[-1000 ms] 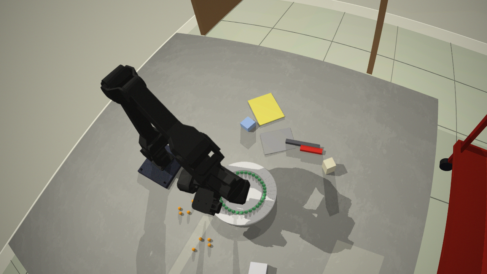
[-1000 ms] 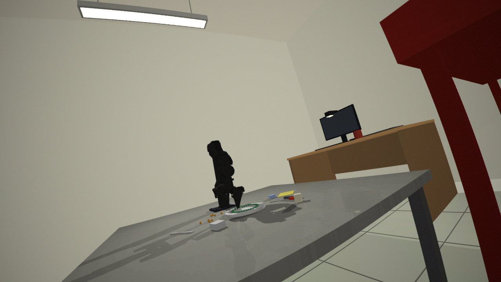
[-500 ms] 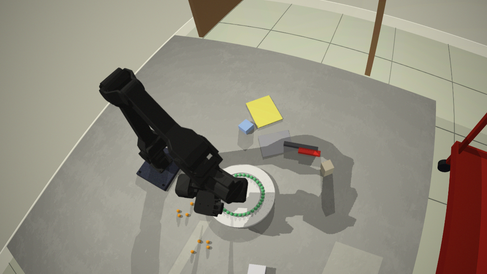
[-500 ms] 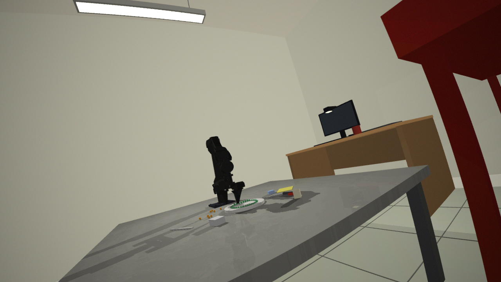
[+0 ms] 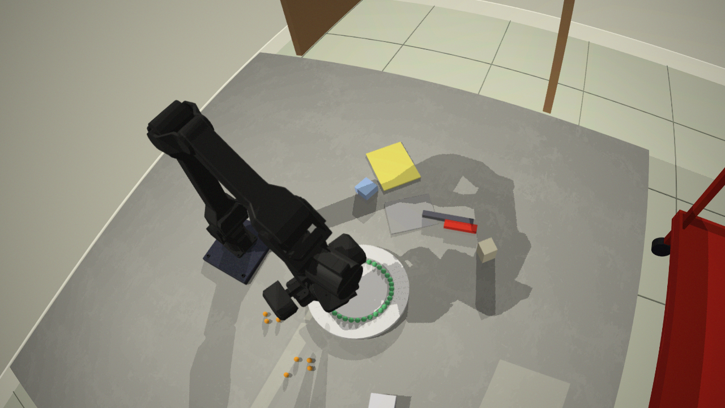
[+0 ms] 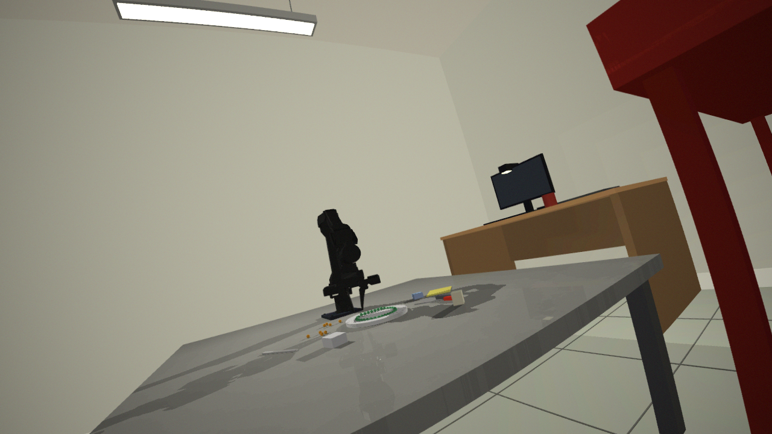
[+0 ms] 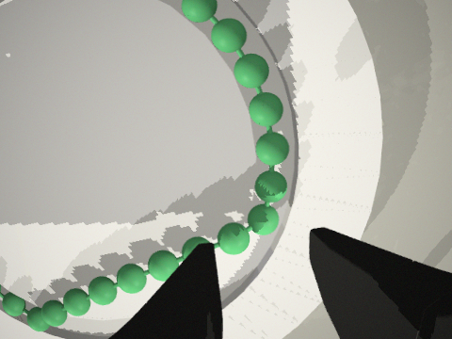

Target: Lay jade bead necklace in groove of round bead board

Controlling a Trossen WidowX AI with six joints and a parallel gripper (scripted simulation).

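Right now the inner disc is 50 mm to the left of my gripper tip, 40 mm ahead of it and 20 mm below it. Round my gripper tip: blue cube (250 mm to the left, 100 mm behind, 20 mm below); grey sheet (250 mm to the left, 30 mm below, 20 mm ahead); bead board (50 mm to the left, 40 mm ahead, 30 mm below).
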